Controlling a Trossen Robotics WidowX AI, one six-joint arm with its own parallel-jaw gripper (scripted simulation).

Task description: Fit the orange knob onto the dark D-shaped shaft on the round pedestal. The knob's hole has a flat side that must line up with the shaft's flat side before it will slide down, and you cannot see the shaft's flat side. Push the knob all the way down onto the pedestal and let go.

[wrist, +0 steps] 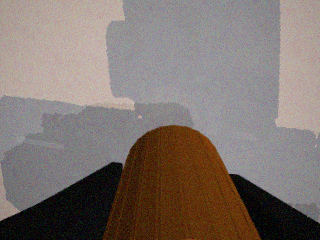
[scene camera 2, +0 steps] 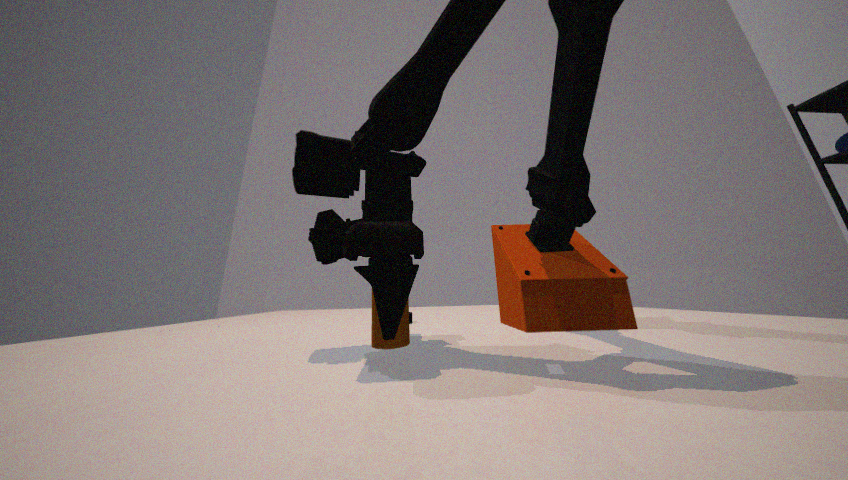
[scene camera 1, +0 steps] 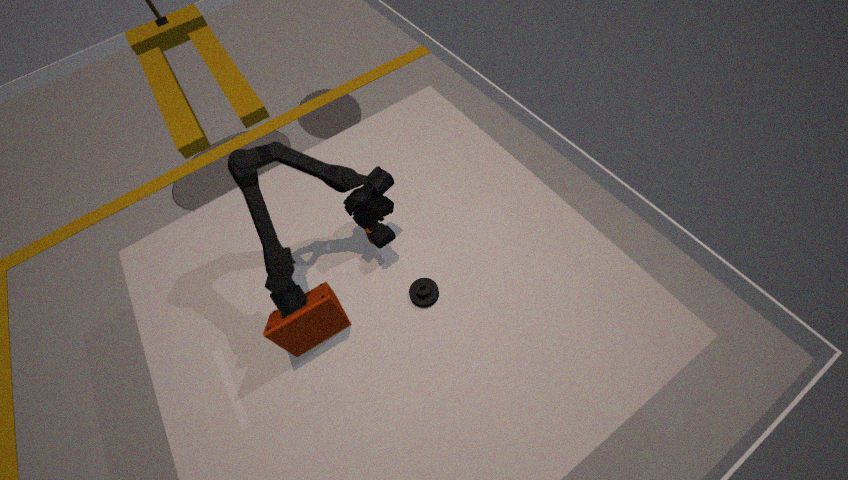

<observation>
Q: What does my gripper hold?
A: A knob.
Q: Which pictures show my gripper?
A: The wrist view, scene camera 2 and scene camera 1: all of them.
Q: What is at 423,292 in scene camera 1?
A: A shaft.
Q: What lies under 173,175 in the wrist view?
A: A knob.
</observation>
